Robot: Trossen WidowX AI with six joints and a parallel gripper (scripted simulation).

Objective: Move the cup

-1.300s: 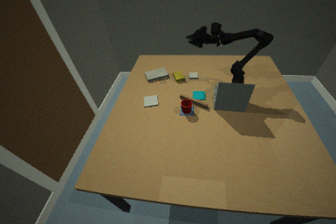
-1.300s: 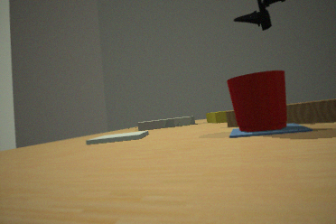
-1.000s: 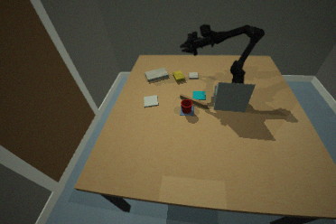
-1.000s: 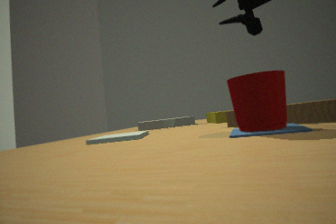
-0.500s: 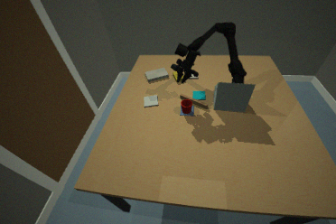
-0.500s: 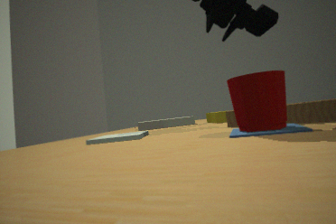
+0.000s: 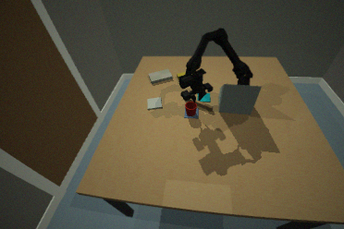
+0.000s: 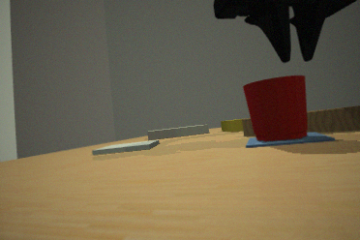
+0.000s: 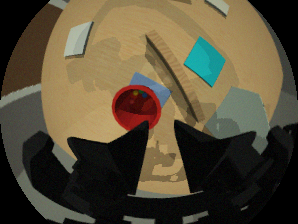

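The red cup is 3 cm ahead of my gripper tip, 1 cm to the left of it and 6 cm below it. From my gripper tip the other things lie so: blue pad (3 cm ahead, 1 cm to the left, 11 cm below); then low wooden wall (7 cm to the right, 9 cm below); then cyan pad (3 cm behind, 15 cm to the right, 11 cm below).
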